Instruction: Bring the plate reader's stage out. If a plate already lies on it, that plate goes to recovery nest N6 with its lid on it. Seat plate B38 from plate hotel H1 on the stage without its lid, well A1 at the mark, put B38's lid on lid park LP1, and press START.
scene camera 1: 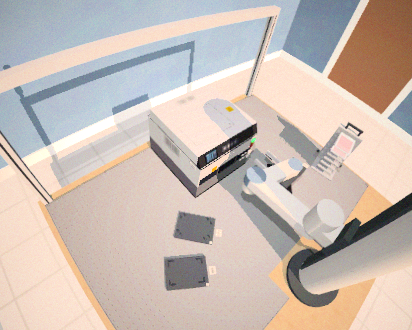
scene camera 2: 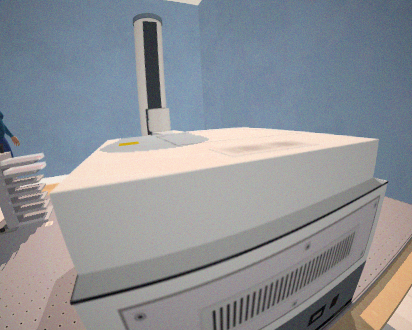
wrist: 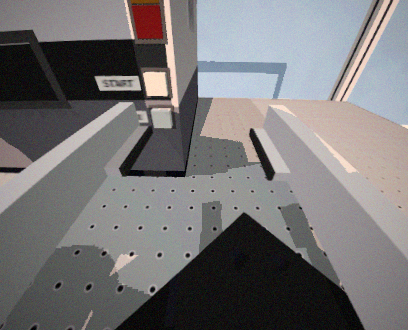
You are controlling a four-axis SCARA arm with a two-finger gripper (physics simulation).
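Seen in the pictures: gripper, fingertip midpoint: (scene camera 1: 261, 155) (wrist: 200, 118); arm's base, link origin: (scene camera 1: 312, 277).
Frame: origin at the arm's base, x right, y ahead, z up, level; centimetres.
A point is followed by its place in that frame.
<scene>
The plate reader (scene camera 1: 175, 117) @(x -8.4, y 86.5, z 29.7 cm) (scene camera 2: 215, 200) @(x 11.0, y 97.1, z 27.4 cm) stands at the back of the deck; no stage shows outside its front. In the wrist view, a pale button (wrist: 155, 83) @(x 18.3, y 60.6, z 13.1 cm) sits beside the START label (wrist: 118, 83) @(x 14.7, y 61.3, z 13.0 cm), and a second pale button (wrist: 161, 118) @(x 18.3, y 60.6, z 9.9 cm) sits below. My gripper (scene camera 1: 269, 158) (wrist: 200, 118) @(x 22.3, y 55.6, z 11.9 cm) is low before the reader's button corner. It is shut to its narrow setting, with a gap and nothing held between its fingers; the left finger is nearest the buttons. A tiered plate rack (scene camera 2: 7, 200) @(x 61.1, y 37.1, z 12.1 cm) shows at the left in scene camera 2. Plate B38 and its lid cannot be identified.
Two dark plate nests (scene camera 1: 194, 227) @(x -24.8, y 50.7, z 2.3 cm) (scene camera 1: 186, 272) @(x -39.7, y 38.3, z 2.5 cm) lie on the perforated deck (scene camera 1: 120, 230) @(x -50.4, y 69.3, z 1.3 cm), their labels unreadable. A tiered rack with a pink-topped item (scene camera 1: 344, 145) @(x 53.0, y 28.9, z 25.4 cm) stands at the right. The arm column (scene camera 2: 156, 65) @(x -2.3, y 7.7, z 61.7 cm) rises behind the reader. A rail frame (scene camera 1: 150, 40) @(x -10.8, y 100.4, z 58.9 cm) borders the back.
</scene>
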